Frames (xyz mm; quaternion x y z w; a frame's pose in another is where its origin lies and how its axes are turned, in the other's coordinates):
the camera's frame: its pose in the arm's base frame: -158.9 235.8 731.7 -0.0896 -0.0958 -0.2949 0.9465
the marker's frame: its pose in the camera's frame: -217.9 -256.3 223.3 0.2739 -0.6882 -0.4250 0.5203
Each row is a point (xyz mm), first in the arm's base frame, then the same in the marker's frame.
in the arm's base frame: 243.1 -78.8 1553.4
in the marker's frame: -177.6 516.6 -860.6
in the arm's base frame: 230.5 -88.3 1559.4
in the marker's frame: -161.2 513.3 -862.4
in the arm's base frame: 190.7 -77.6 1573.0
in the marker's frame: -127.5 521.3 -836.2
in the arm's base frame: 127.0 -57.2 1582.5
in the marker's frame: -81.0 526.1 -787.5
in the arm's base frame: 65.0 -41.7 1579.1
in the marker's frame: -40.1 518.3 -738.8
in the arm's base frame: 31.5 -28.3 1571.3
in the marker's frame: -22.9 512.1 -706.8
